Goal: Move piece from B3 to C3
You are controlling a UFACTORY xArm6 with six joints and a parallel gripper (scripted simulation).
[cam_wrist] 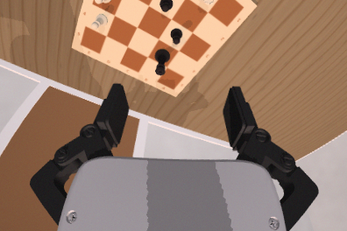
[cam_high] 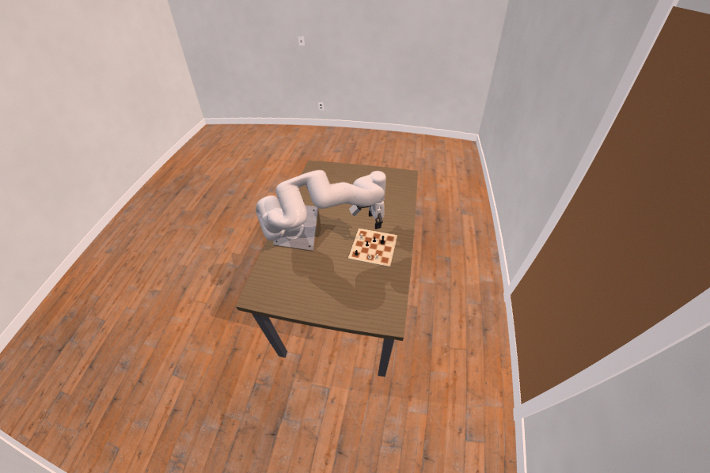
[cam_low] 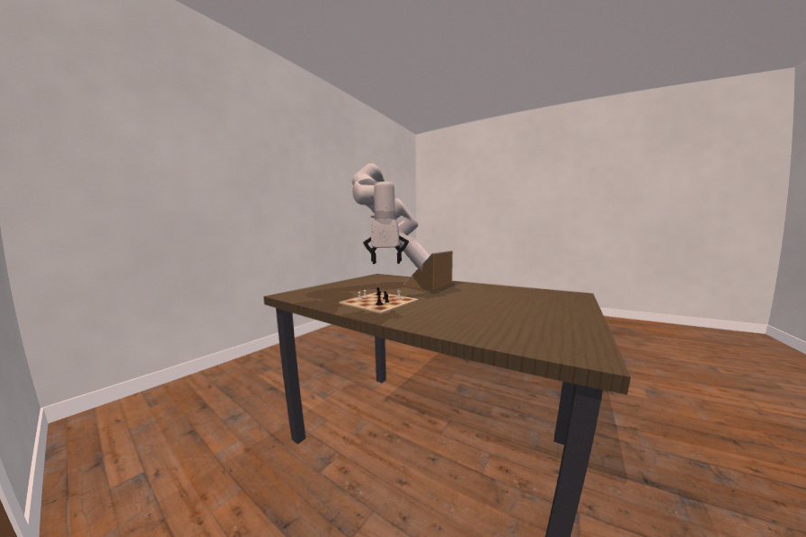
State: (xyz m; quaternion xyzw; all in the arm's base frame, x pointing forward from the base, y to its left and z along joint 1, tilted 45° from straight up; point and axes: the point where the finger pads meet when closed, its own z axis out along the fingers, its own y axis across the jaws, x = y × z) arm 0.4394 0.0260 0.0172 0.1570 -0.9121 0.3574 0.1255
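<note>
Right now my hand is 5 cm short of the tall black piece, 1 cm to the left of it and 13 cm above it. Also, from my hand: chessboard (4 cm to the right, 16 cm below); white piece (7 cm behind, 2 cm to the left, 14 cm below).
</note>
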